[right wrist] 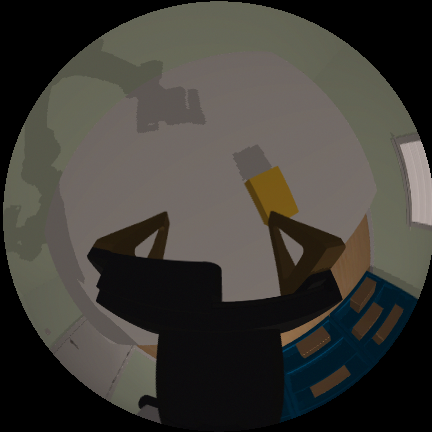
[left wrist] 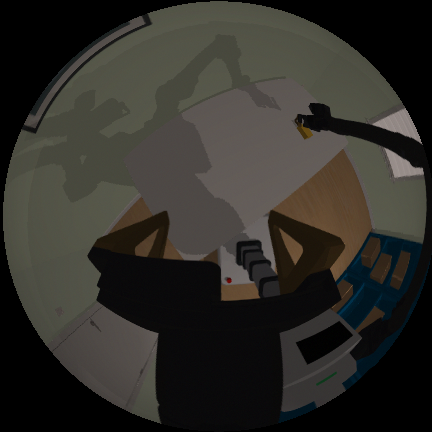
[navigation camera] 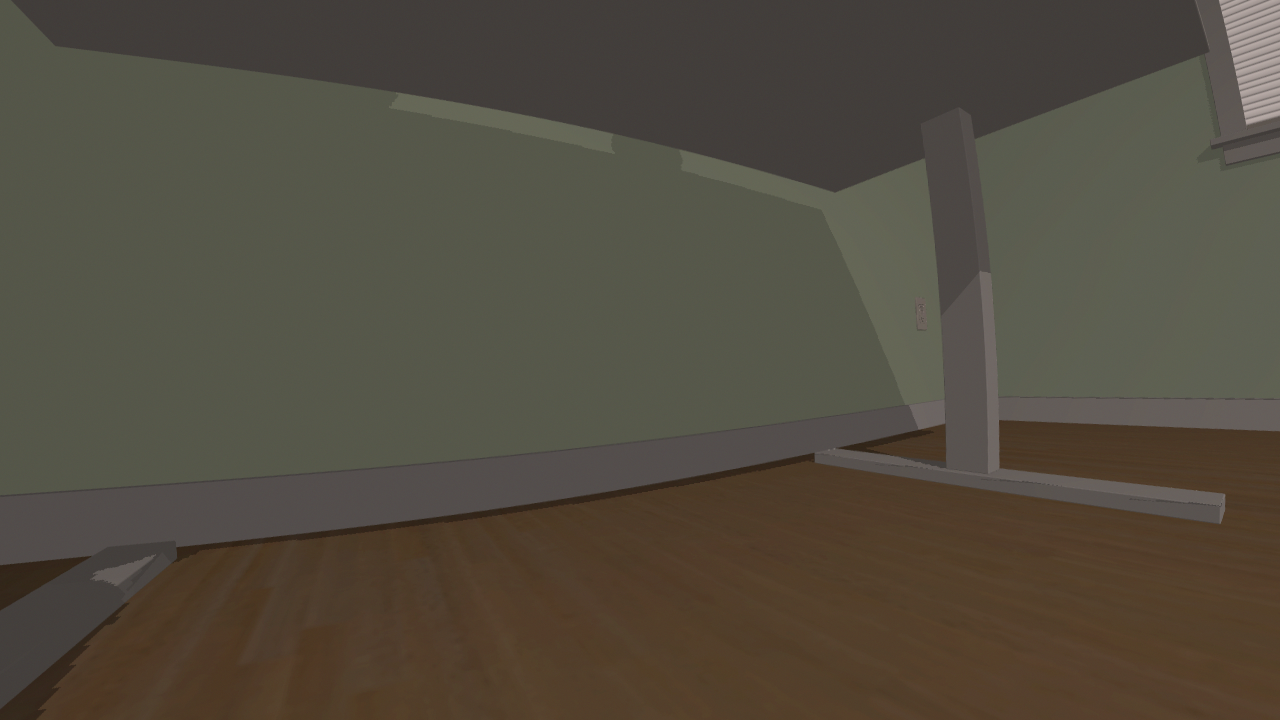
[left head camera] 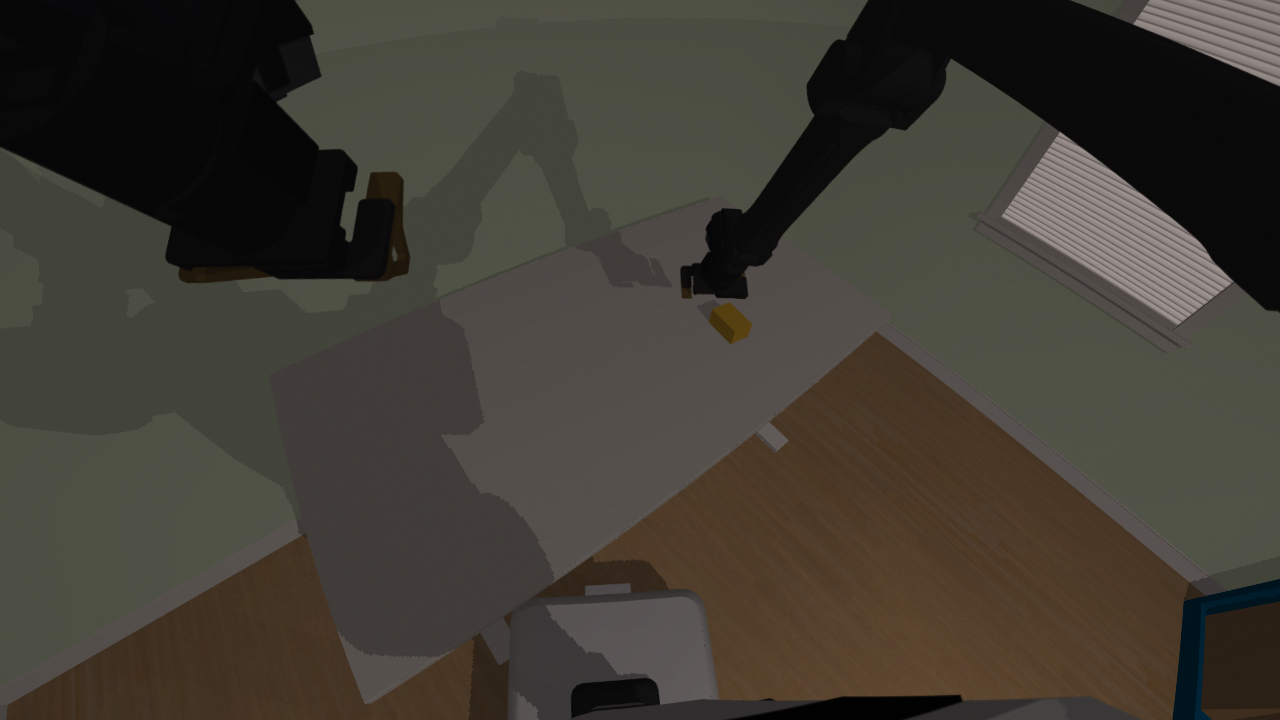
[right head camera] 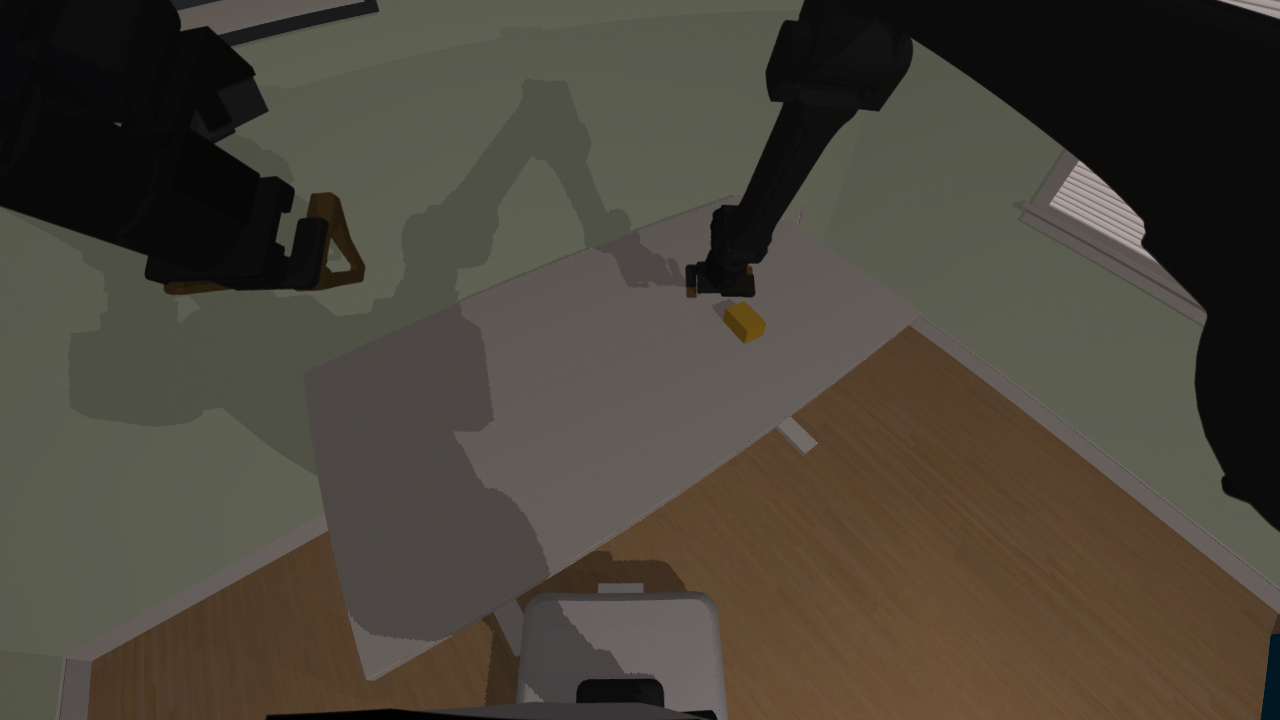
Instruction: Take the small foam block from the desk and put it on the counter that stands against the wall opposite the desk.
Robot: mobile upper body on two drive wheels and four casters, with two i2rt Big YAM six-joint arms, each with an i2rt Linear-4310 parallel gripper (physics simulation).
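Places are measured from the left arm's base along level axes (x ahead, y left, z up), in millimetres.
Pixels of known places: left gripper, between the fingertips: [left wrist: 218,215] [left head camera: 347,265] [right head camera: 314,275]; right gripper, between the fingertips: [right wrist: 218,216] [left wrist: 301,122] [left head camera: 704,293] [right head camera: 713,292].
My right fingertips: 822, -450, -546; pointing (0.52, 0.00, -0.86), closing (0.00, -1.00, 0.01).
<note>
For each thing: its top centre in the pictures, then the offset to it from my right fingertips, as dx, dy, dz. "spot": a spot on its surface instead. Level surfaces: height alone.
- small yellow foam block, centre of its top: [right wrist: 275,195] [right head camera: 745,315] [left head camera: 732,316] [left wrist: 306,129] +27, -97, -99
- light grey desk, height of its surface: dz -144
- desk leg, a spot on its surface: [navigation camera: 968,358] spot: +315, -312, -634
- wooden floor, height of its surface: dz -864
The small yellow foam block [left head camera: 729,324] [right head camera: 744,322] [left wrist: 305,131] [right wrist: 273,192] lies on the light grey desk [left head camera: 581,385] [right head camera: 608,385] [left wrist: 245,150] [right wrist: 175,165], near its far right part in the head views. My right gripper [left head camera: 714,291] [right head camera: 721,284] [left wrist: 301,122] [right wrist: 218,216] is open and empty above the desk, close to the block. In the right wrist view the block is ahead of the fingers, right of their middle, and the right fingertip overlaps its near corner. My left gripper [left head camera: 290,268] [right head camera: 264,277] [left wrist: 218,215] is open and empty, held high. I cannot identify the counter.
A blue rack [left head camera: 1192,653] with brown boxes stands at the right. A pale door or cabinet front [left wrist: 107,355] [right wrist: 95,367] shows at lower left in the wrist views. Green walls are behind the desk. A desk leg [navigation camera: 968,358] stands on the wooden floor [navigation camera: 581,608].
</note>
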